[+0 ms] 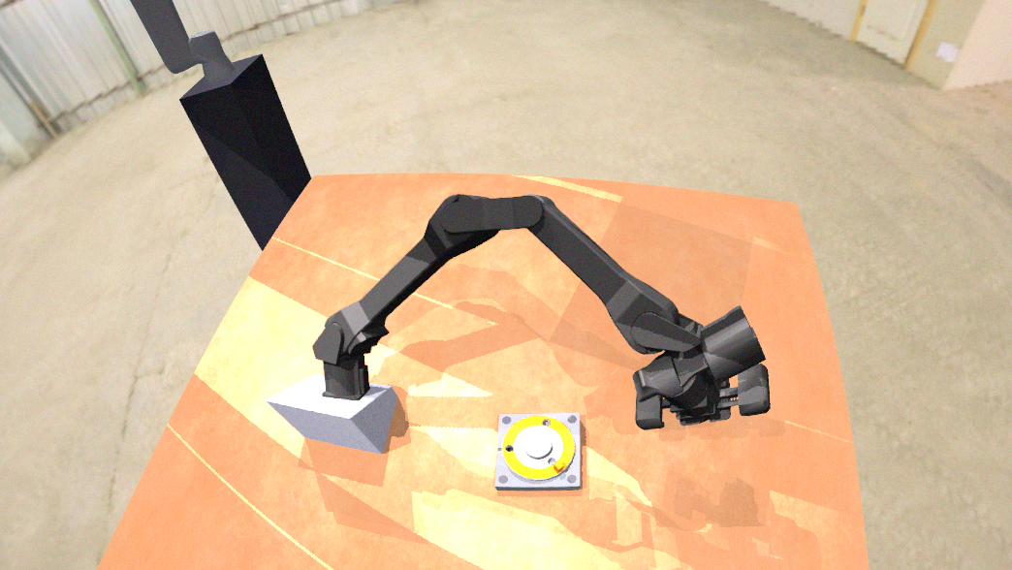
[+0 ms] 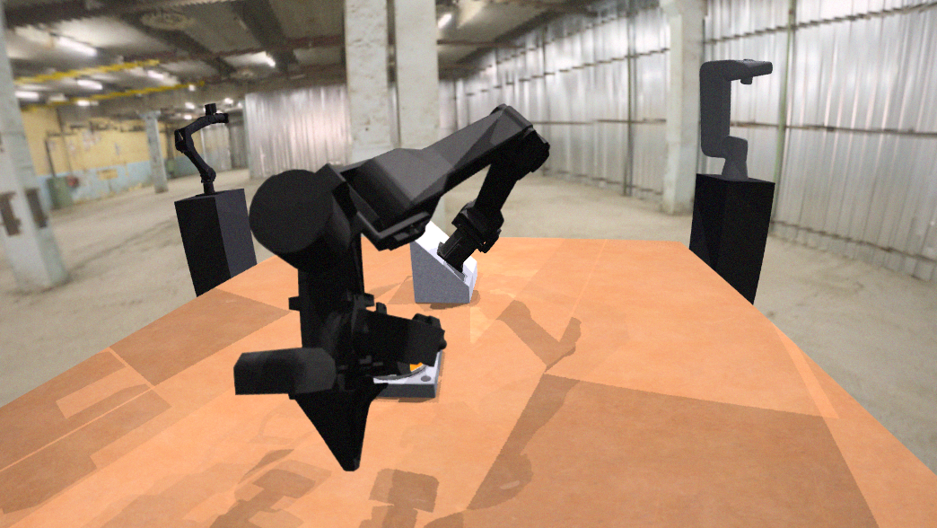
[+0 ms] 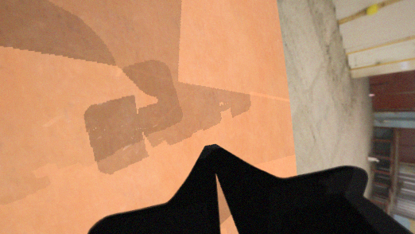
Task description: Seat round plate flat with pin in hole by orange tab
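Right now my gripper tip is 260 mm past the square grey base, 20 mm to the left of it and 60 mm above it.
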